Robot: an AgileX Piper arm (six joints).
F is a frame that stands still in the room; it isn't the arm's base.
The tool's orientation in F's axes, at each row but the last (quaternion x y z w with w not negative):
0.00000 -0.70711 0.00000 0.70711
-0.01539 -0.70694 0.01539 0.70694
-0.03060 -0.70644 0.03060 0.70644
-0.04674 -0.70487 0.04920 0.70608
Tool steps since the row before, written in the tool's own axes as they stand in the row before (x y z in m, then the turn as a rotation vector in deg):
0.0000 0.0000 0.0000 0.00 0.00 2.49
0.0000 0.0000 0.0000 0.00 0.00 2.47
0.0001 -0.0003 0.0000 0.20 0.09 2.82
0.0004 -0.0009 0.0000 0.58 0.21 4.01
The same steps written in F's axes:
0.0000 0.0000 0.0000 -2.49 0.00 0.00
0.0000 0.0000 0.0000 -2.47 0.00 0.00
0.0000 -0.0003 0.0001 -2.82 0.11 0.19
0.0000 -0.0008 0.0005 -4.01 0.27 0.55

